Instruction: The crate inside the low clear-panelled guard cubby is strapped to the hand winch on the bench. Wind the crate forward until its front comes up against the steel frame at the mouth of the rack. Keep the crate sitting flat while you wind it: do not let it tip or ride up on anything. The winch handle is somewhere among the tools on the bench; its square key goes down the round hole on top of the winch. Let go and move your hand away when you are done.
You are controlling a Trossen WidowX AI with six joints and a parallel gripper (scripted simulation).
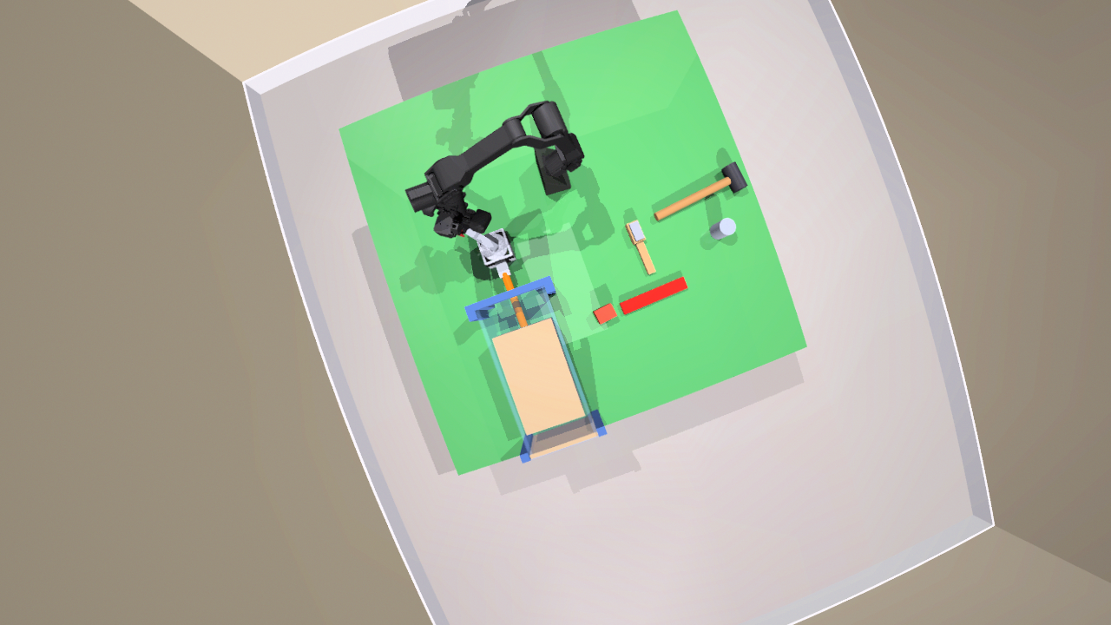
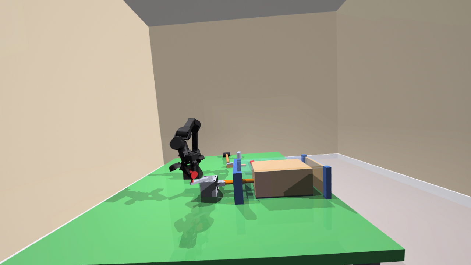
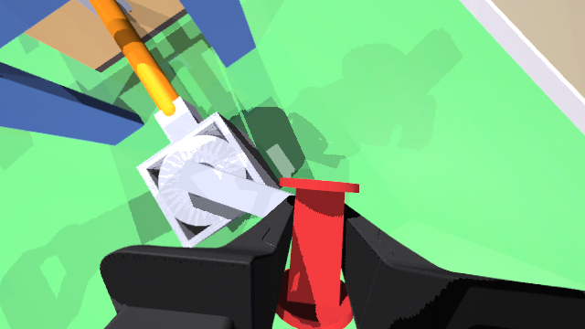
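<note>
Right now my gripper tip is 10 mm past the red knob and 10 mm to the right of it. From my gripper tip the other things lie so: blue steel frame (210 mm ahead, 100 mm to the left, 20 mm below); then winch (40 mm ahead, 70 mm to the left, 100 mm below); then winch handle (10 mm ahead, 30 mm to the left, 30 mm below).
</note>
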